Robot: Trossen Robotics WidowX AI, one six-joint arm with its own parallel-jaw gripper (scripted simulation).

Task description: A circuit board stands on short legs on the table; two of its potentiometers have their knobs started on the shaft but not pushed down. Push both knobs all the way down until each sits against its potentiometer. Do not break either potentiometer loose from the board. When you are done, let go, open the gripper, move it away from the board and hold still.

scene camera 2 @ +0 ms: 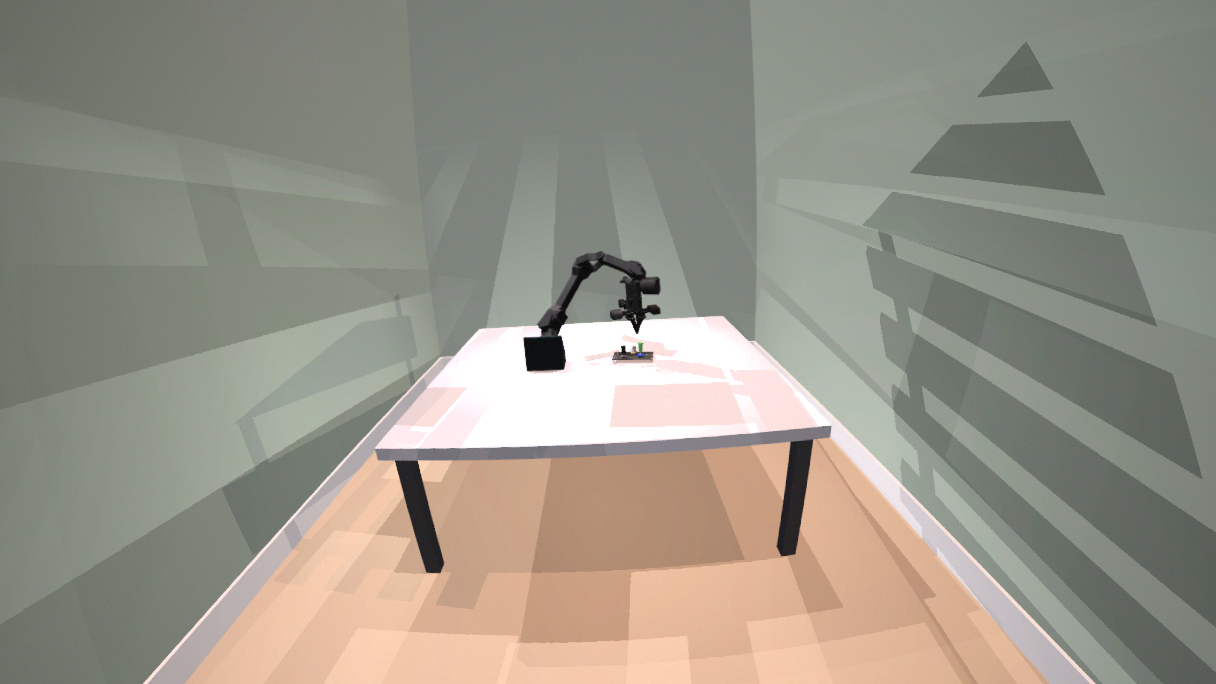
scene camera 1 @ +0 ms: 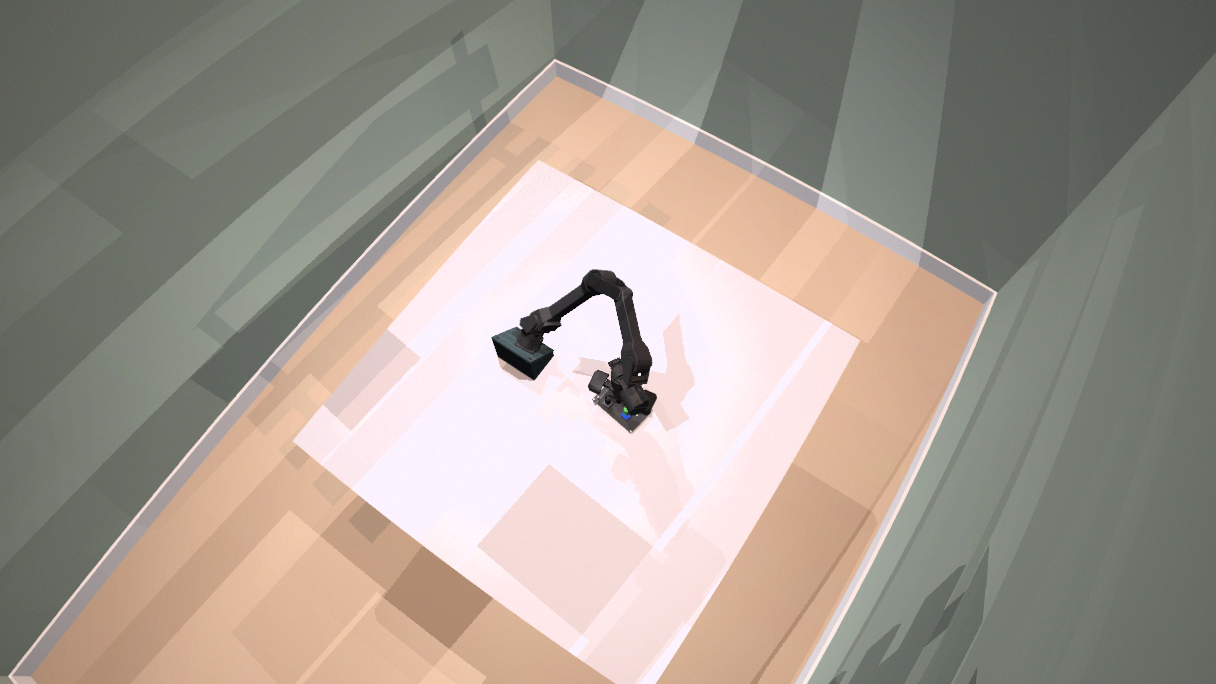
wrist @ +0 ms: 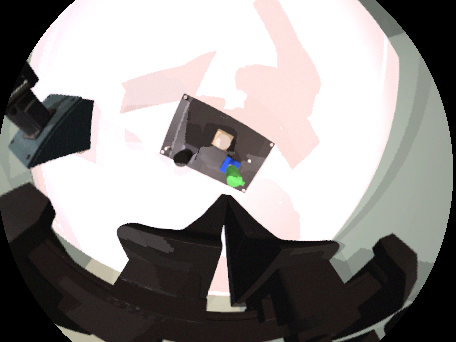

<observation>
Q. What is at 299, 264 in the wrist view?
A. The gripper.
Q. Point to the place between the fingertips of the gripper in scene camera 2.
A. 636, 333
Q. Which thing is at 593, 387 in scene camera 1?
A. The gripper.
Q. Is the gripper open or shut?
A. Shut.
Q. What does the gripper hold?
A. Nothing.
</observation>
